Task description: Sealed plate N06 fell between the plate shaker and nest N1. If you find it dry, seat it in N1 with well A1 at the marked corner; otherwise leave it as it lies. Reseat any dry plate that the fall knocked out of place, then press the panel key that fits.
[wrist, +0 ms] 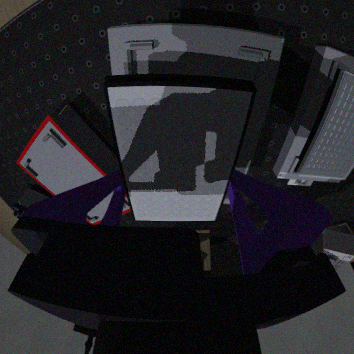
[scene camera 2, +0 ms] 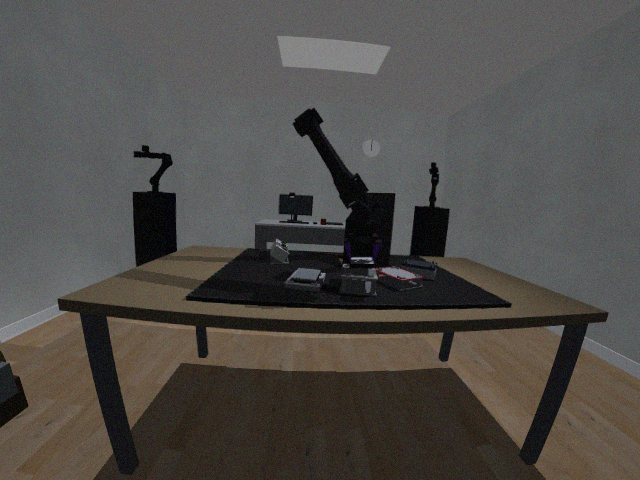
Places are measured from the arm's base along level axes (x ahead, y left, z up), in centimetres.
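Where they show: gripper, fingertip midpoint: (wrist: 176,174) (scene camera 2: 361,262).
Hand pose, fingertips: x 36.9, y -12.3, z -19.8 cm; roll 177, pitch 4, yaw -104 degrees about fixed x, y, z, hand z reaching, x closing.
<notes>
Each offset is from my fingertips to the top centre of the thing. "pt": to the spot under its first point. Level surfaces: height alone.
My gripper (scene camera 2: 362,257) (wrist: 176,174) is shut on a clear-lidded plate @[dx +0.8, dy -0.2, dz +1.4 cm] (scene camera 2: 361,260) (wrist: 175,207), with one purple finger at each long side. The plate is held level above the mat; its label and well A1 cannot be read. A pale nest @[dx +1.9, dy -1.4, dz -2.1 cm] (scene camera 2: 357,284) (wrist: 195,40) with corner stops lies beyond the plate in the wrist view, partly hidden by it; its label does not show. Another plate @[dx -2.0, dy -19.5, dz -5.1 cm] (scene camera 2: 308,274) (wrist: 332,130) sits in the neighbouring nest (scene camera 2: 294,284) (wrist: 289,162). The small sloped key panel @[dx -39.4, dy -30.5, dz -0.2 cm] (scene camera 2: 279,251) (wrist: 341,241) stands at the back left in the scene view.
A red-edged white platform @[dx -2.5, dy +15.9, dz -4.0 cm] (scene camera 2: 399,273) (wrist: 67,162) with corner clips stands on a dark body beside the pale nest. A low dark object @[pt dx -8.6, dy +28.5, dz -3.1 cm] (scene camera 2: 419,265) is behind it at the right. All stand on the black perforated mat @[dz -8.6 cm] (scene camera 2: 232,286) (wrist: 55,60). Shadows cover much of the scene.
</notes>
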